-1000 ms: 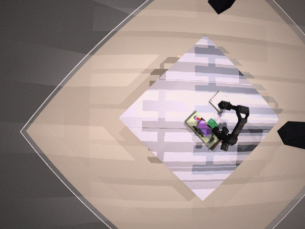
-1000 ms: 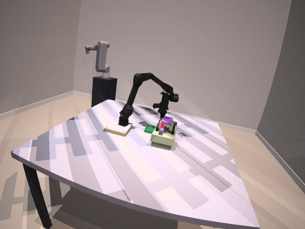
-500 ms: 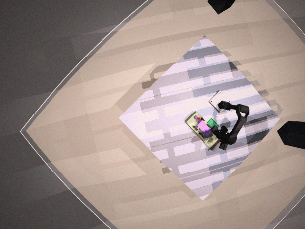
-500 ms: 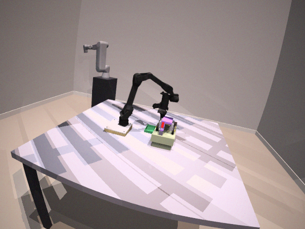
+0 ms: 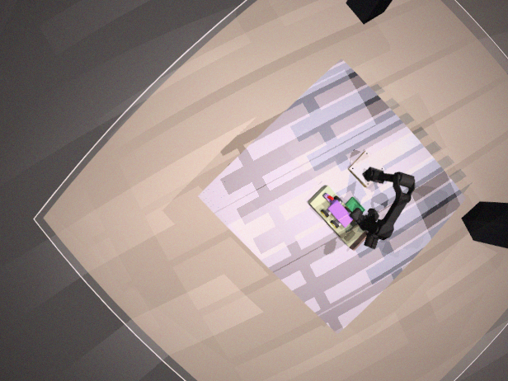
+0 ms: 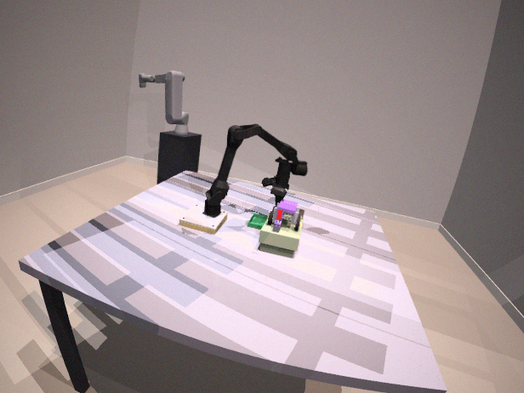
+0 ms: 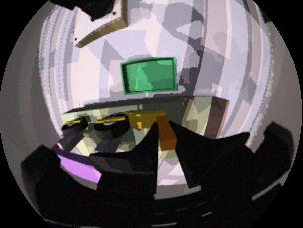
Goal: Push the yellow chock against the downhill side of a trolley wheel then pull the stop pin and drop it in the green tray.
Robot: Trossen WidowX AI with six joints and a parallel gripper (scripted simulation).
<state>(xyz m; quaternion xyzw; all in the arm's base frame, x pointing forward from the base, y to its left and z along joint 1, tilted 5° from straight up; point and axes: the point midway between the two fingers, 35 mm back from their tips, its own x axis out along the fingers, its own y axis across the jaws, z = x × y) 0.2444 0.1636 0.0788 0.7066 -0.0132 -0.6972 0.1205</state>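
Right now my gripper tip is 2 cm to the left of the yellow chock and 1 cm above it. Round my gripper tip: red-headed stop pin (7 cm ahead, 22 cm to the right, 4 cm above); pale green ramp (7 cm ahead, 10 cm to the right, 5 cm below); purple trolley (7 cm ahead, 11 cm to the right, 2 cm above).
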